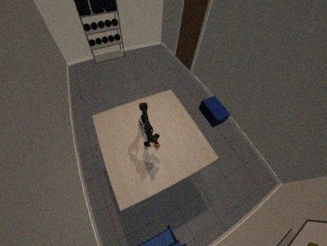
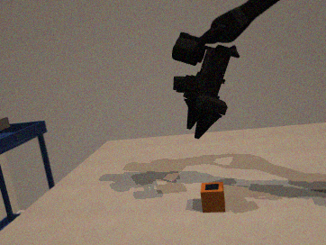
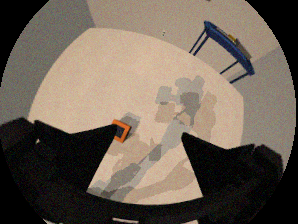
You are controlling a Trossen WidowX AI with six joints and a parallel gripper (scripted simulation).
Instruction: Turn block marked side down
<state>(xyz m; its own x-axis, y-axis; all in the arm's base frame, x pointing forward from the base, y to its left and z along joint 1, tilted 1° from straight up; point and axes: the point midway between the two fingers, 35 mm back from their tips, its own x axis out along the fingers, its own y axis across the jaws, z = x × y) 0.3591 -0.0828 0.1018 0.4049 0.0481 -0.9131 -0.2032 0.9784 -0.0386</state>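
The orange block lies 3 cm behind my gripper tip, 7 cm to the left of it and 13 cm below it.
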